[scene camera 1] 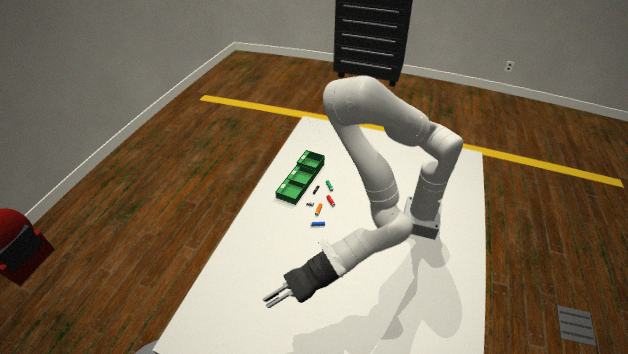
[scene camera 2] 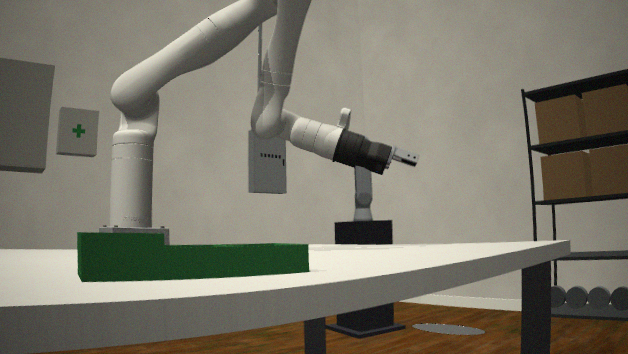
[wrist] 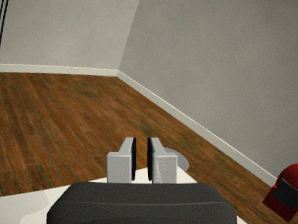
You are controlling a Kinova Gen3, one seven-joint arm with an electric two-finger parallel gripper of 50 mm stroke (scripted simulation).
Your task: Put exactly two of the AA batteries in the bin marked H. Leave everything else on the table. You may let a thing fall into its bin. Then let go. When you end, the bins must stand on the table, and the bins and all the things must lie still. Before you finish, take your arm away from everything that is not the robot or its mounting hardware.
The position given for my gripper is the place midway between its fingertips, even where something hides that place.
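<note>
My gripper (scene camera 2: 417, 161) is there for me to see, and it's showing in scene camera 1 too (scene camera 1: 266, 303), plus the wrist view's got my gripper (wrist: 141, 152).
</note>
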